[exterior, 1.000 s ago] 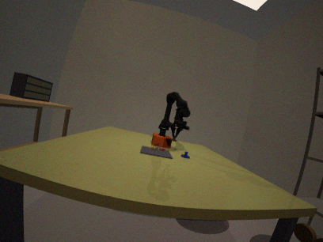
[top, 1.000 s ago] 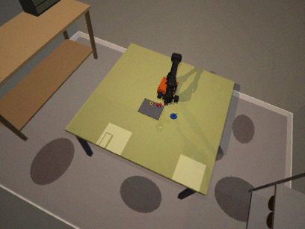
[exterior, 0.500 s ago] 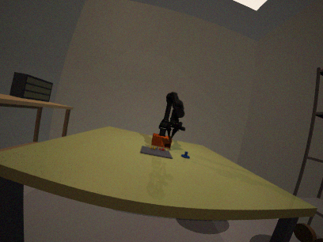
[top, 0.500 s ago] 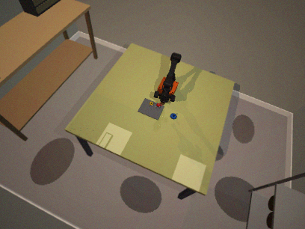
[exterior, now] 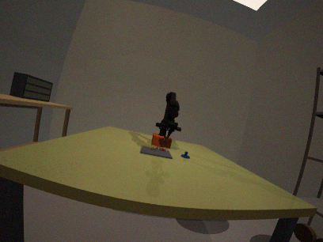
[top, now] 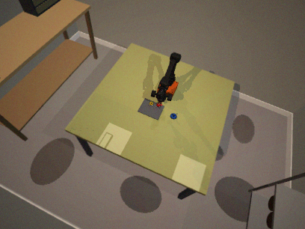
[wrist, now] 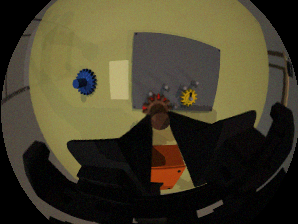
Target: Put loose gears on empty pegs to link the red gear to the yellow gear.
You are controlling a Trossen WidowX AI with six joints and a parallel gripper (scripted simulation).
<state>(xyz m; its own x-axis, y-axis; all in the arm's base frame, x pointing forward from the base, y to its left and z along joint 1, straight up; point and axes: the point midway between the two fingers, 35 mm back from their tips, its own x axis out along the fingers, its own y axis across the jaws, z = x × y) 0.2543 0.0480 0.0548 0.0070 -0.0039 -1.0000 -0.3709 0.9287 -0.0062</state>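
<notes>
My gripper tip is now 9 cm above the red gear, 1 cm to the left of it and 1 cm past it. Also, from my gripper tip: blue gear 17 cm to the left, 9 cm below, 1 cm ahead; then grey board 10 cm below, 7 cm ahead, 5 cm to the right; then yellow gear 9 cm below, 8 cm to the right, 2 cm ahead.
</notes>
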